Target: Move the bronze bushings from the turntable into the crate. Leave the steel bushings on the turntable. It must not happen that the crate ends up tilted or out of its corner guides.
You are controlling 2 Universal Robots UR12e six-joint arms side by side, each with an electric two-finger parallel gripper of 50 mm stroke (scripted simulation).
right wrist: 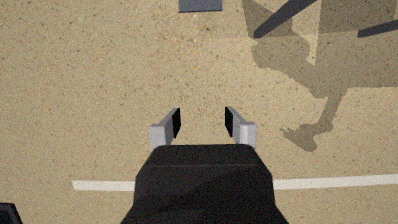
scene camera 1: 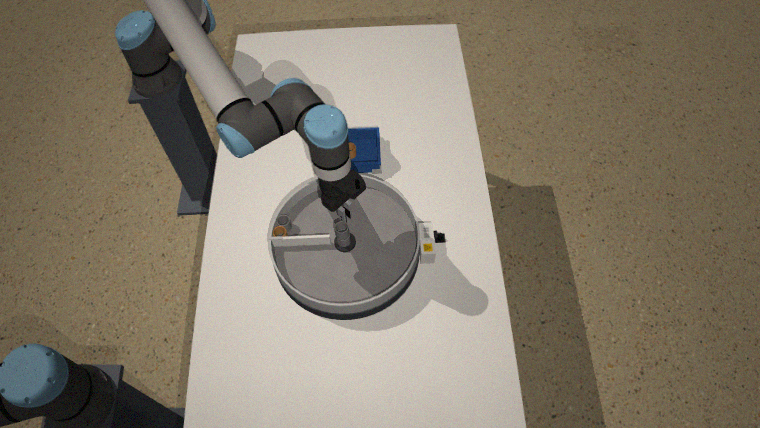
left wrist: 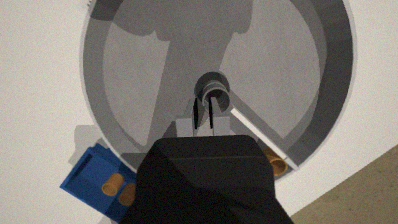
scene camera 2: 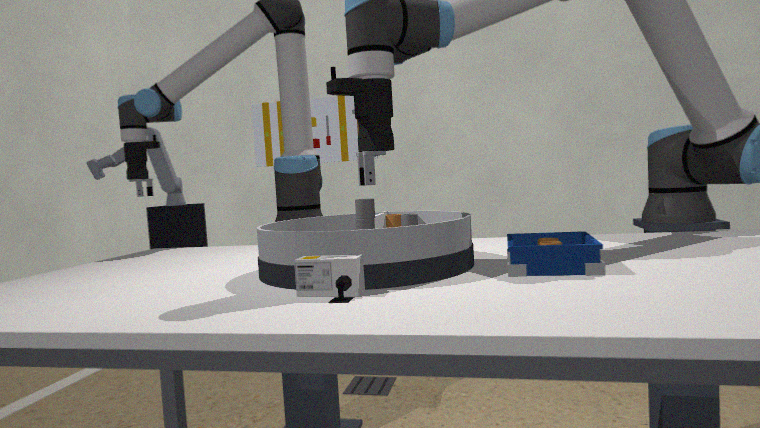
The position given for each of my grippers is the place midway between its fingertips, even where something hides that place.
Note:
I see my left gripper (scene camera 2: 367,185), my right gripper (scene camera 2: 145,196) and a blue crate (scene camera 2: 541,260).
The blue crate also shows in scene camera 1 (scene camera 1: 367,140) and in the left wrist view (left wrist: 85,181). My left gripper shows as well in the left wrist view (left wrist: 203,107). My right gripper also shows in the right wrist view (right wrist: 202,116). The right wrist view misses the blue crate: it is out of frame.

